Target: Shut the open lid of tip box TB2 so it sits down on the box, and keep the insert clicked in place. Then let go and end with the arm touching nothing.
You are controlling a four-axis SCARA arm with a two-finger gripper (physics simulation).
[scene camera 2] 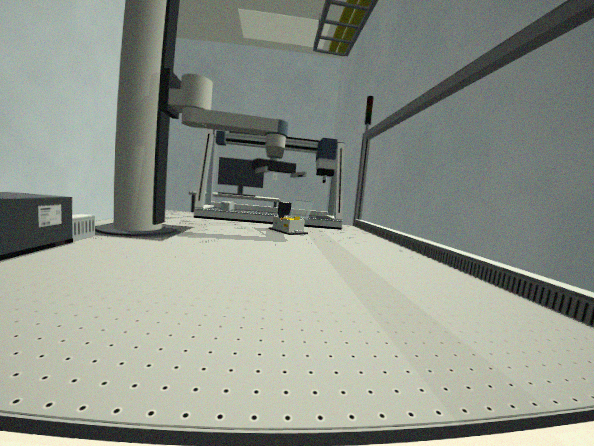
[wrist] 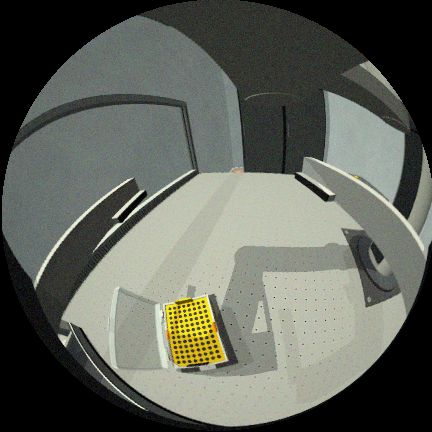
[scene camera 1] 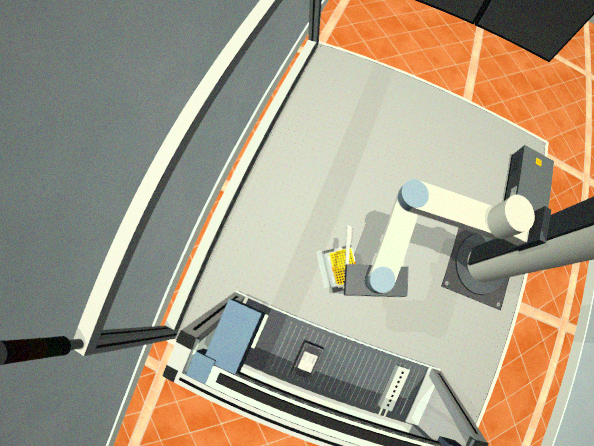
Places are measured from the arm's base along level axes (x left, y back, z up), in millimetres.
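Pixels of known places: gripper, fingertip midpoint: (scene camera 2: 286, 171) (wrist: 217, 171) (scene camera 1: 375, 228); arm's base, link origin: (scene camera 2: 138, 232) (wrist: 378, 261) (scene camera 1: 480, 264).
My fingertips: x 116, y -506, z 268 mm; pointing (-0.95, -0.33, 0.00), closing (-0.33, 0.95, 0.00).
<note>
Ahead of a thing's pixels: the offset from my fingertips to its top centre. "spot": to the spot under its first point.
Tip box TB2 {dx +112, dy -33, dz -189 mm} (scene camera 1: 342, 281) (scene camera 2: 290, 226) (wrist: 202, 367) stands on the table with its yellow perforated insert {dx +112, dy -33, dz -181 mm} (scene camera 1: 341, 263) (wrist: 195, 331) inside. The insert looks level, but its clips are too small to judge. The clear lid {dx +150, dy -87, dz -102 mm} (scene camera 1: 324, 270) (wrist: 137, 331) is open, standing up and leaning outward along the box's left side in the wrist view. My gripper (scene camera 2: 280, 173) (wrist: 217, 171) is open and empty, well above the table, with its fingers wide apart. In scene camera 1 its body is close to the box's right side and one finger overlaps the box; the other finger is hidden by the arm.
The arm's column base (scene camera 1: 472, 267) (wrist: 372, 270) is to the right of the box. A gantry machine (scene camera 1: 320, 350) (scene camera 2: 340, 180) stands near the box. A dark controller box {spot: dx -530, dy +592, dz -140 mm} (scene camera 1: 530, 175) (scene camera 2: 30, 220) is beside the column. A low wall (scene camera 1: 240, 192) (scene camera 2: 480, 265) runs along one table side.
</note>
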